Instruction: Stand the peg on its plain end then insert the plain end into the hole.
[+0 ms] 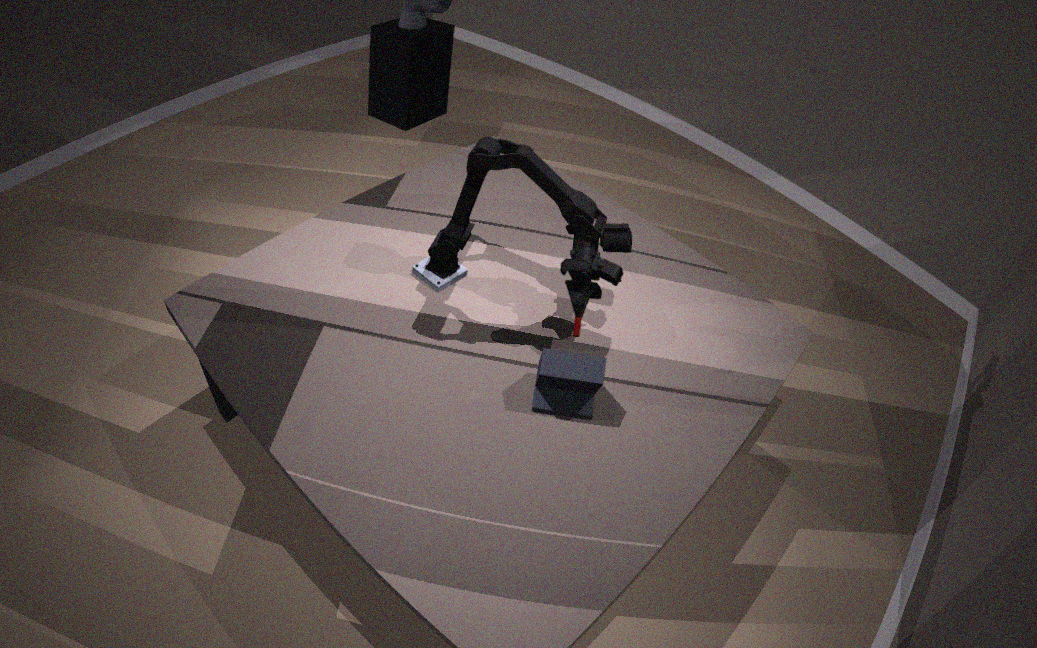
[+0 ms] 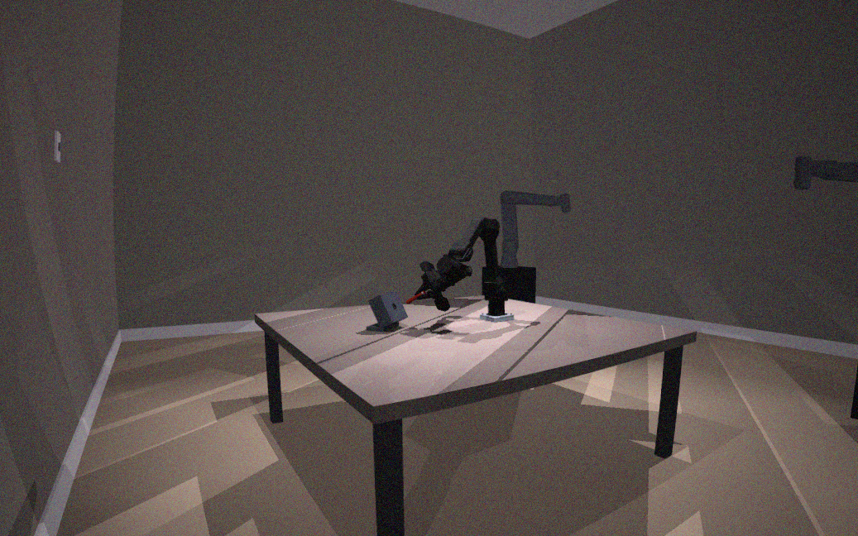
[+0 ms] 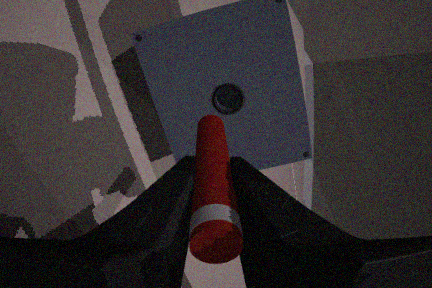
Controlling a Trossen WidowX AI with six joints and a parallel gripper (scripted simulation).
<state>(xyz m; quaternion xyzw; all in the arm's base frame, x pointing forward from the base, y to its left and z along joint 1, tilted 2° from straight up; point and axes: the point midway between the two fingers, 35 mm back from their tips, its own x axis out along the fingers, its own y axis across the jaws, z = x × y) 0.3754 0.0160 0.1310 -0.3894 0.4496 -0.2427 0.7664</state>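
Right now my gripper tip is 6 cm short of the sloped panel, 10 cm to the left of it and 5 cm above it. From my gripper tip the other things lie so: red peg 1 cm behind, 1 cm to the left, 1 cm above.
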